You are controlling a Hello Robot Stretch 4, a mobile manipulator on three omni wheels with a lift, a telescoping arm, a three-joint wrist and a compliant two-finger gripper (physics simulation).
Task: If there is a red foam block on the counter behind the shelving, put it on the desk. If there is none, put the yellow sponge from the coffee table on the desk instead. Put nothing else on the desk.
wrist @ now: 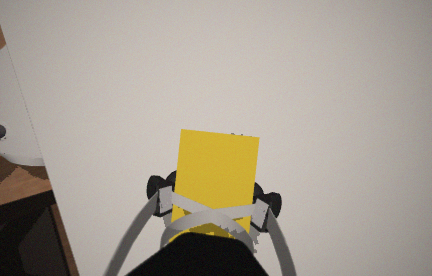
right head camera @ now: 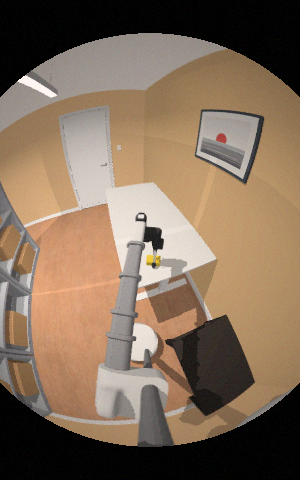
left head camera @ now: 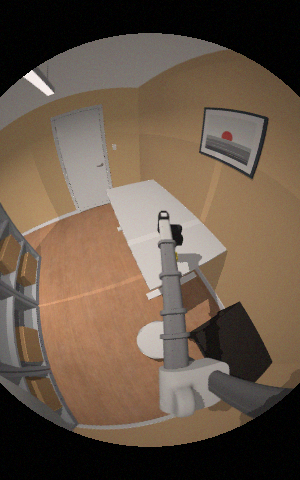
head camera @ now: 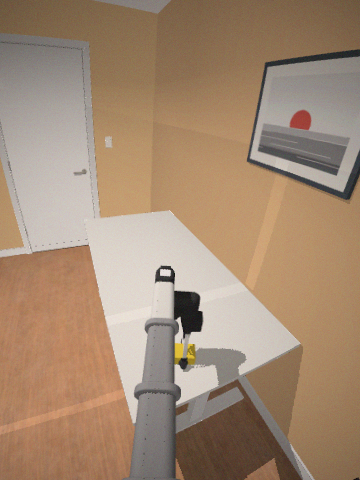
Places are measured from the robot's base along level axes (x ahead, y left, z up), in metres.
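Pixels of known places: gripper, fingertip midpoint: [wrist: 213, 190] [right head camera: 153, 261] [head camera: 182, 357]; robot's base at its link origin: [right head camera: 137, 340] [left head camera: 156, 338].
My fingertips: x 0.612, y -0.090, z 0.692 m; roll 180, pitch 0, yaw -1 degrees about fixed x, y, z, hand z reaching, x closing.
Ahead of a thing's pixels: the offset from my fingertips to its top centre. "*": to the spot under its first point. Level surfaces: height alone.
My gripper [head camera: 183, 362] [right head camera: 154, 264] [wrist: 213, 190] is shut on the yellow sponge {dx +0.002, dy +0.006, dz +0.046 m} [head camera: 178, 354] [left head camera: 176, 256] [right head camera: 150, 260] [wrist: 217, 165], with one finger on each side of it. It is over the near part of the white desk {dz +0.000 m} [head camera: 130, 250] [left head camera: 135, 205] [right head camera: 135, 200] [wrist: 325, 100], inside the edge. The sponge is at or very close to the desk top; I cannot tell whether it touches. In the left head view the arm hides most of the sponge and the fingers. No red foam block and no counter show in these views.
Grey shelving [left head camera: 6, 320] with brown boxes stands at the left. A dark piece of furniture {* dx -0.761, dy -0.635, dz -0.270 m} [left head camera: 240, 340] [right head camera: 220, 360] stands near my white round base [left head camera: 149, 340] [right head camera: 145, 342]. A wall with a framed picture [head camera: 305, 145] runs along the desk's right side. A white door [head camera: 50, 140] is beyond.
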